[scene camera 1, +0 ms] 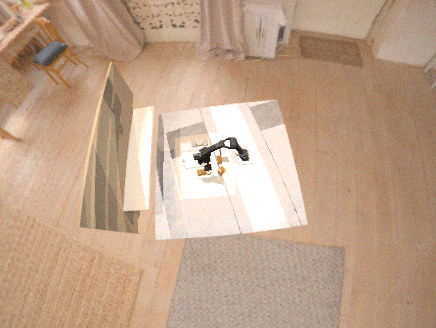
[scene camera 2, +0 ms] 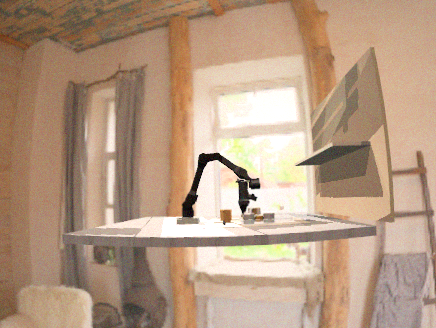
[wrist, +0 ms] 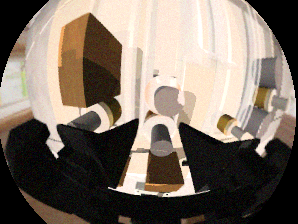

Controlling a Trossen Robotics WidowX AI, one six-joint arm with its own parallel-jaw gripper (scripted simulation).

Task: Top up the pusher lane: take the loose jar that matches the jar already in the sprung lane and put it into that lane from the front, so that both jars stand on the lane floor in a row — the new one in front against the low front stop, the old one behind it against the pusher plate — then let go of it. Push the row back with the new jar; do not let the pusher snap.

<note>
In view: my gripper [wrist: 159,123], a jar [wrist: 164,95], a brown block [wrist: 89,57], a jar [wrist: 159,130] and a tall panel [scene camera 2: 359,184].
The tall panel is seen too in scene camera 1 [scene camera 1: 102,193].
</note>
